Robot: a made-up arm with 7 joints.
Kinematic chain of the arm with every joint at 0, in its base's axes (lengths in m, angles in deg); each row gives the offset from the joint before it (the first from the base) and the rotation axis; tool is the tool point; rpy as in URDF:
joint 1: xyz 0.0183 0.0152 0.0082 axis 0 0.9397 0.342
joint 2: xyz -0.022 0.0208 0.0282 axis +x
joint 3: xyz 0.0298 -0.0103 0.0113 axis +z
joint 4: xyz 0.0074 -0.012 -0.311 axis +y
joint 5: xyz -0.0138 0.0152 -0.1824 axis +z
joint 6: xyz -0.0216 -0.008 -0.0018 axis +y
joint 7: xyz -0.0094 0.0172 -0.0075 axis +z
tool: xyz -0.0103 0.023 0.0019 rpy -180 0 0
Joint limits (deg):
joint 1: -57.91..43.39
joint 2: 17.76..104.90
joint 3: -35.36..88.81
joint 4: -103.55..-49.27
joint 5: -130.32..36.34
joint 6: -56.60..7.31
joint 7: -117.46..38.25
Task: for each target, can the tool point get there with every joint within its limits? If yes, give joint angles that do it. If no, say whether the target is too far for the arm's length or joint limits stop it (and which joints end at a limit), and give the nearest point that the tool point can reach.
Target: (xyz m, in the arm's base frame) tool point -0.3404 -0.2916 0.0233
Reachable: no: joint limits stop it (at a limit: joint 1, joint 2, joint 3, joint 4, joint 5, joint 6) | nearest point -0.0222 0.0127 -0.2724 | short by 0.530 m
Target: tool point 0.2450 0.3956 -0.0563
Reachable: yes | joints -12.01 75.58 -19.83 -56.09 -74.83 -14.34 -36.63
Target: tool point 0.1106 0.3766 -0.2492
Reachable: yes | joints 13.40 45.58 4.18 -67.94 -19.73 -11.26 11.96
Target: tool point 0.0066 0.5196 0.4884
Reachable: no: too far | nearest point 0.0204 0.4265 0.3176 | short by 0.195 m
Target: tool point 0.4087 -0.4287 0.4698
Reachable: no: too far | nearest point 0.3135 -0.0717 0.0417 | short by 0.566 m
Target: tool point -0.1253 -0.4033 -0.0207
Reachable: no: joint limits stop it (at a limit: joint 1, joint 2, joint 3, joint 4, joint 5, joint 6) | nearest point -0.0124 0.0089 -0.2700 | short by 0.495 m
